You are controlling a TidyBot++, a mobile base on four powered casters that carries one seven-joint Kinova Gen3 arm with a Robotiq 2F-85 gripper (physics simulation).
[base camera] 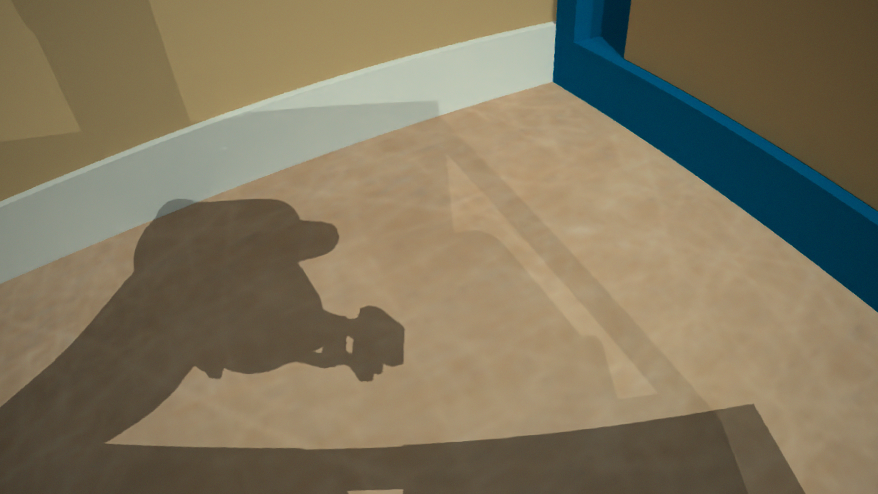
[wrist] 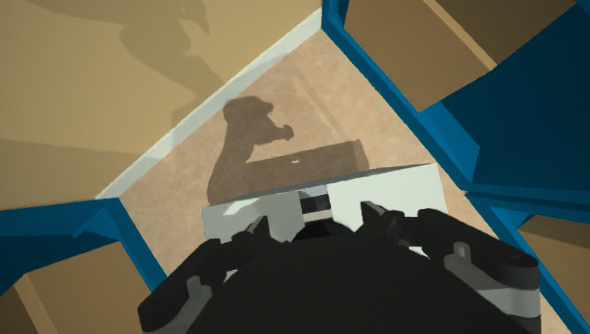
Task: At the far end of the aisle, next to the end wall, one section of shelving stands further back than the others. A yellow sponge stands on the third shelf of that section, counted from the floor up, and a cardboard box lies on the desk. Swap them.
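Places are measured from the arm's base along level axes (x ahead, y left, z up), in metres.
Pixels of known places: gripper, between the fingertips: (wrist: 314, 219).
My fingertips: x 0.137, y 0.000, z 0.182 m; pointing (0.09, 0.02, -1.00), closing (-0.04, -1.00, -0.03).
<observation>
Ahead of a thing's pixels: the offset from my fingertips to its middle.
My gripper (wrist: 314, 219) is open, with nothing between its fingers, and points down above the front edge of the white robot base in the wrist view. Blue shelving (base camera: 706, 153) (wrist: 395, 115) meets the end wall at the right in both views. The yellow sponge, its shelf, the desk and the cardboard box on the desk do not show in either view. Whether the shelving in view is the section that stands further back, I cannot tell.
The yellow end wall (base camera: 343, 43) (wrist: 65, 80) has a white baseboard (base camera: 491, 73) (wrist: 200, 115). Large brown boxes stand in the right shelving, one of them a brown box @[dx +0.449, dy -0.474, dz -0.368 m] (wrist: 400, 55). More blue shelving (wrist: 135, 240) with a brown box @[dx -0.349, dy +0.919, dz -0.368 m] (wrist: 100, 285) is at the left. The white robot base (wrist: 390, 197) stands between them.
</observation>
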